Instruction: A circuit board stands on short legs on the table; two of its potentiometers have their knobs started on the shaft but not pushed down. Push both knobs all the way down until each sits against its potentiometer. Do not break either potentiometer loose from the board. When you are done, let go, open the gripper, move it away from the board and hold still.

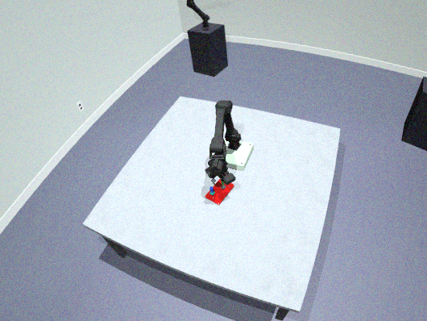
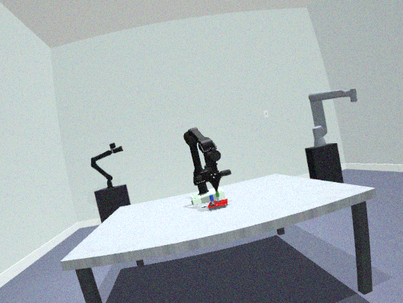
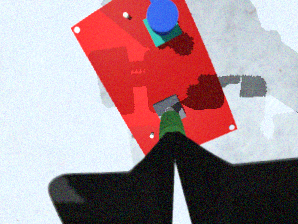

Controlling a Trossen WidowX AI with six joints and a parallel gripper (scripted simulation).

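The blue knob lies 7 cm ahead of my gripper tip, 3 cm to the right of it and 2 cm below it. Round my gripper tip: green knob: 2 cm below.
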